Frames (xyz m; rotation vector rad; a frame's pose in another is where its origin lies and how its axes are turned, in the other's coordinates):
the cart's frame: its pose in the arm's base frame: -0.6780 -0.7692 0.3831 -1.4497 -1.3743 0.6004
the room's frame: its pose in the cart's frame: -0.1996 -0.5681 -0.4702 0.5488 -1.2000 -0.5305
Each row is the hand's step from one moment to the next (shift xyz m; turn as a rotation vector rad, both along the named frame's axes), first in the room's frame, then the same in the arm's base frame.
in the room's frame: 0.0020 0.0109 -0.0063 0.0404 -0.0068 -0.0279
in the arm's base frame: -0.0009 0.0105 -0.0072 -0.0184 0.0358 0.0289
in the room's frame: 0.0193 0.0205 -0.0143 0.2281 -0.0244 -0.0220
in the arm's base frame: -0.0135 0.0277 -0.0069 -0.1747 0.0960 0.1155
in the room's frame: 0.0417 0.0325 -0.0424 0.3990 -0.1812 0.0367
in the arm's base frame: -0.0208 0.0645 -0.0016 -0.3130 0.0489 0.3051
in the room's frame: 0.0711 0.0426 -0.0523 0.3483 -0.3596 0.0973
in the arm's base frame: -0.0427 0.0881 0.0034 -0.2617 -0.0942 0.4275
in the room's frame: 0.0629 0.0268 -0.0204 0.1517 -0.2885 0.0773
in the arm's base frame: -0.0484 0.0521 0.0059 -0.1026 -0.1242 0.2937
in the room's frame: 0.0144 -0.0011 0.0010 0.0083 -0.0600 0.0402
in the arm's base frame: -0.0123 0.0043 0.0063 -0.0139 -0.0547 0.0458
